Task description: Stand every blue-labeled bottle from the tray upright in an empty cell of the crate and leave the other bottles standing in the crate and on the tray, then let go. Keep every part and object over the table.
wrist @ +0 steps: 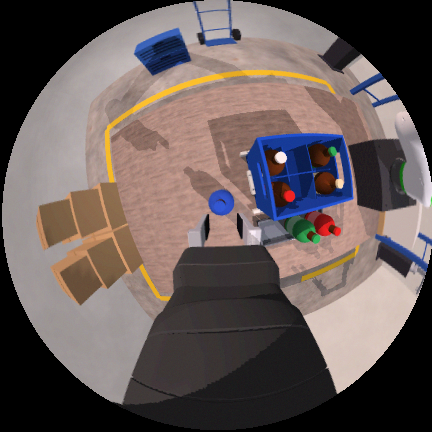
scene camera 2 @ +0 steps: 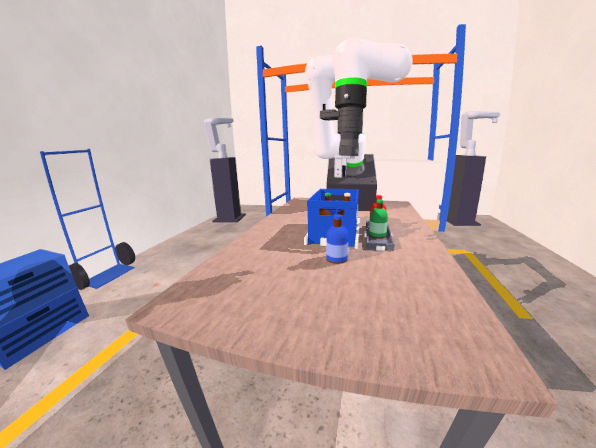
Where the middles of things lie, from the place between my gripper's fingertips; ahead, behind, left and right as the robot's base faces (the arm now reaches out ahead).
My hand is 20 cm above the blue-labeled bottle [scene camera 2: 337, 238], 1 cm to the left of it and 1 cm short of it.
